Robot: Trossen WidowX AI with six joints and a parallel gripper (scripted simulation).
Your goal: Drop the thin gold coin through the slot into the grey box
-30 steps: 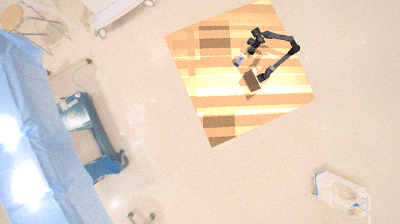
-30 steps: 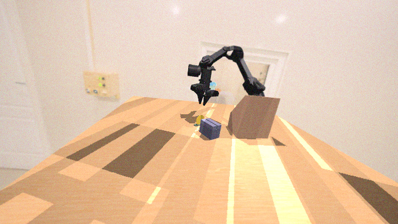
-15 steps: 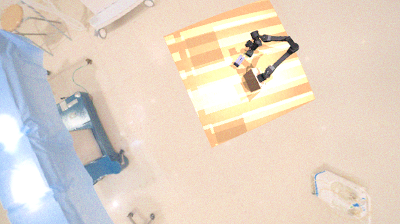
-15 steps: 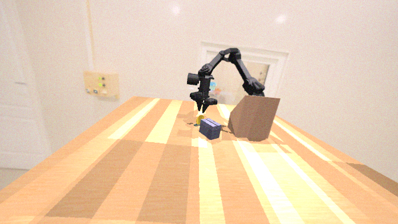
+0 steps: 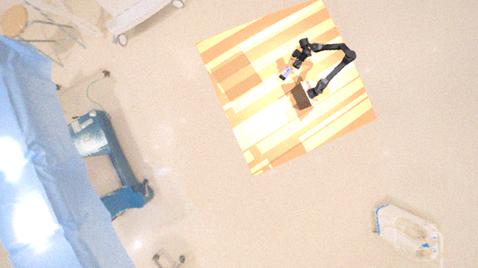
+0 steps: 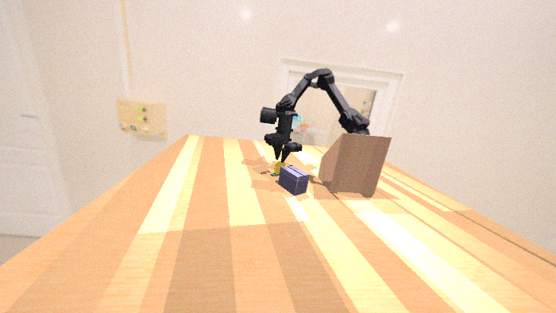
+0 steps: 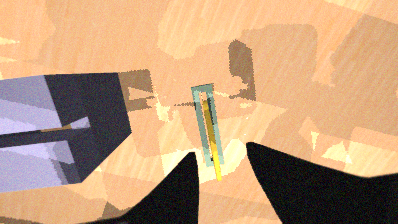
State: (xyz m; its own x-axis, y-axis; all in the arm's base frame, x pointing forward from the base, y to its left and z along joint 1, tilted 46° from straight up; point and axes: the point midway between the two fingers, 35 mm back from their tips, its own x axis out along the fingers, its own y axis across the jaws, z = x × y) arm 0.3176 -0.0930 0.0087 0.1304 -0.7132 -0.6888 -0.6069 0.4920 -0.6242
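The gold coin lies 3 cm below my gripper tip.
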